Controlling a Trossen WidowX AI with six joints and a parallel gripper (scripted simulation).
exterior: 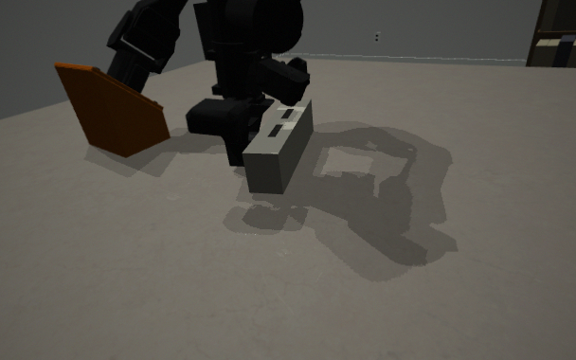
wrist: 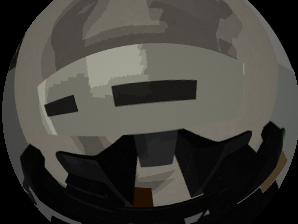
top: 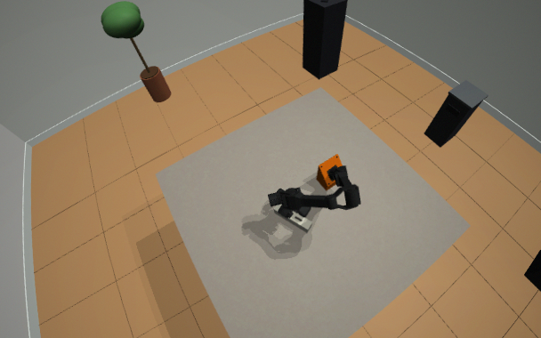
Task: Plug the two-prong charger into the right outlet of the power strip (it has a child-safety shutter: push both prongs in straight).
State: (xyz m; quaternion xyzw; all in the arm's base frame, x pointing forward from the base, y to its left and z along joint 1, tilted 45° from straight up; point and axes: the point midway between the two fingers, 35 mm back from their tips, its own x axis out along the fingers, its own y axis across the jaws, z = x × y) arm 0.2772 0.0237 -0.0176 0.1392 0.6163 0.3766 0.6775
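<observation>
Right now my gripper tip is 2 cm short of the two-prong charger, 1 cm to the right of it and 1 cm below it.
</observation>
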